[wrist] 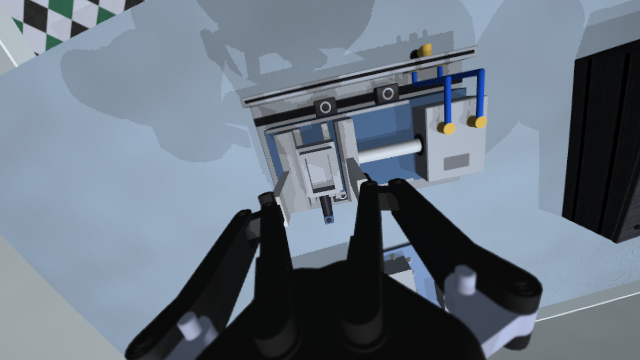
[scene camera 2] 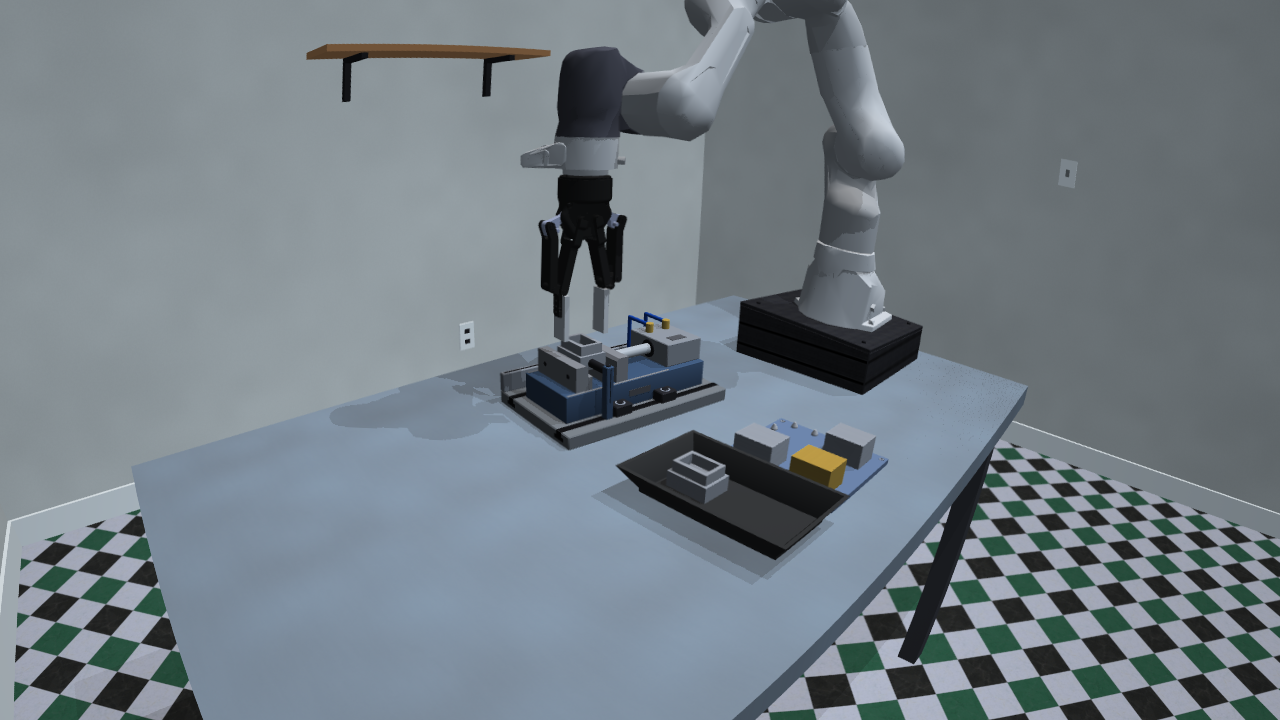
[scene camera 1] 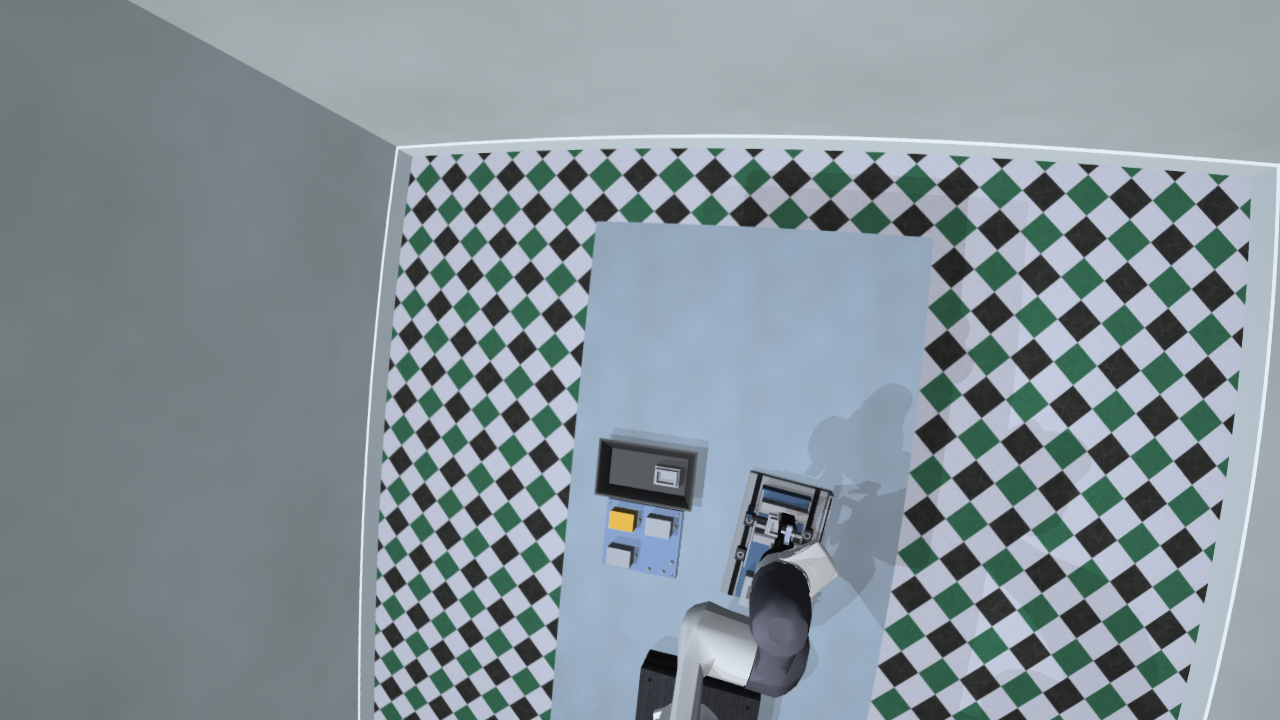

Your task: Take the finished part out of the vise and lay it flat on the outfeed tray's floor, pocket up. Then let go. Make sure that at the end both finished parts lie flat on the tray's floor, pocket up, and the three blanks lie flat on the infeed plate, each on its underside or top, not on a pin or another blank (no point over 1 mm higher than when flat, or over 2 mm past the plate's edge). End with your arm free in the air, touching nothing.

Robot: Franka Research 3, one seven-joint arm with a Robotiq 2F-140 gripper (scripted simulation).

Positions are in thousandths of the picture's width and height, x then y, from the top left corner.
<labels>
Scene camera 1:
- my gripper: 610,737
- blue fixture plate: 513,769
</labels>
